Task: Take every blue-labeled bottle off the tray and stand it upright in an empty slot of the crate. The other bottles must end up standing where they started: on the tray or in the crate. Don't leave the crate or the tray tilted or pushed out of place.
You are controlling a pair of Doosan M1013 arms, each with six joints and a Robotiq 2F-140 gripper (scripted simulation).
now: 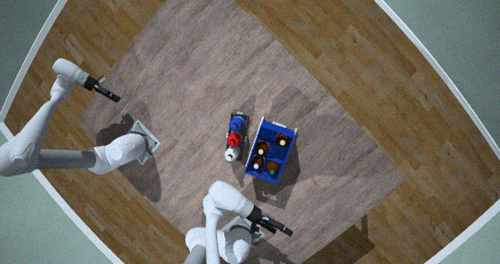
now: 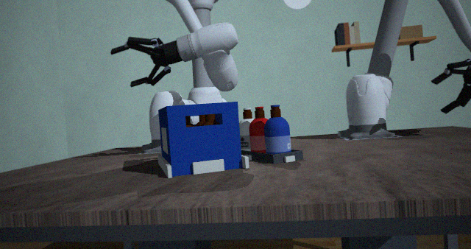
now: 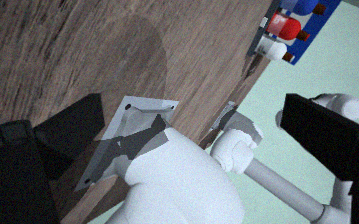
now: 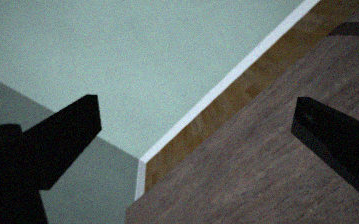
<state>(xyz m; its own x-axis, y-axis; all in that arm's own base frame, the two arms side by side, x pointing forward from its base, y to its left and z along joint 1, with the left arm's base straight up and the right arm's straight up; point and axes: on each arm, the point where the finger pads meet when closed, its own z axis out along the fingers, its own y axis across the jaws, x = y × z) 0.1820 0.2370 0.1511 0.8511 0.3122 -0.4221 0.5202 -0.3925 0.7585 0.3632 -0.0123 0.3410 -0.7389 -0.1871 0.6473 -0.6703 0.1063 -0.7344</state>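
The blue-labeled bottle is 530 mm to the left of my right hand, 260 mm below it and 190 mm ahead of it. Round my right hand: green-capped bottle: 250 mm below, 220 mm to the left, 150 mm ahead; white bottle: 440 mm to the left, 260 mm below, 40 mm ahead; blue crate: 290 mm to the left, 260 mm below, 210 mm ahead.
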